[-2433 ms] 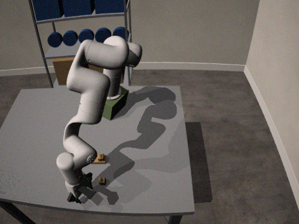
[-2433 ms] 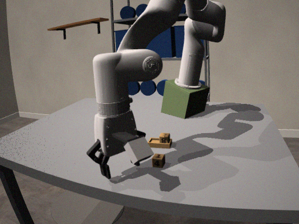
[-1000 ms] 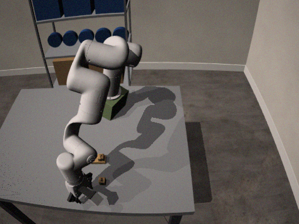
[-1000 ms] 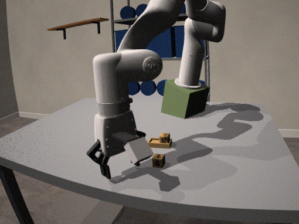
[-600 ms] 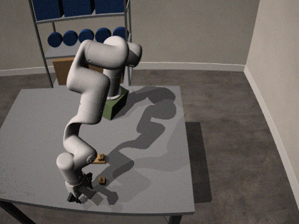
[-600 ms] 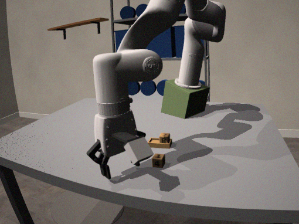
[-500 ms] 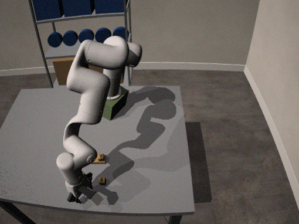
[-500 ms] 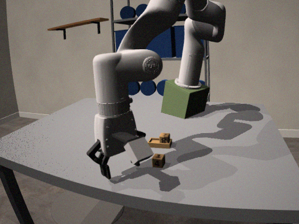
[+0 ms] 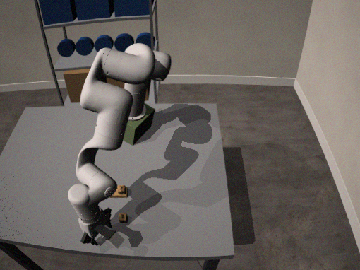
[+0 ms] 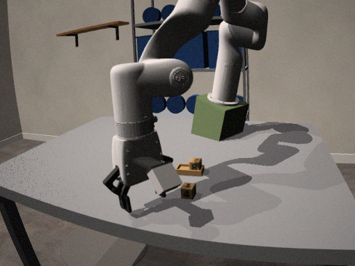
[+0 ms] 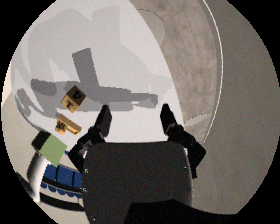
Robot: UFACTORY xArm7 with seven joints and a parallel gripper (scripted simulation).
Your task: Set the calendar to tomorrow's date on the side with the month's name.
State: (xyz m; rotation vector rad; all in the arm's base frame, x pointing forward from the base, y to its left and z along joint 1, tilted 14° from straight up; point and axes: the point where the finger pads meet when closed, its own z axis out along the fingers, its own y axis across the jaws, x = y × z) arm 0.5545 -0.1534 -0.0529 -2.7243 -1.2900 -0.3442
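Now: hand 7 cm past the cube, 9 cm to the right of it and 1 cm above it. The rest, counted from my hand: wooden calendar tray: 20 cm behind, 7 cm to the left, 2 cm below.
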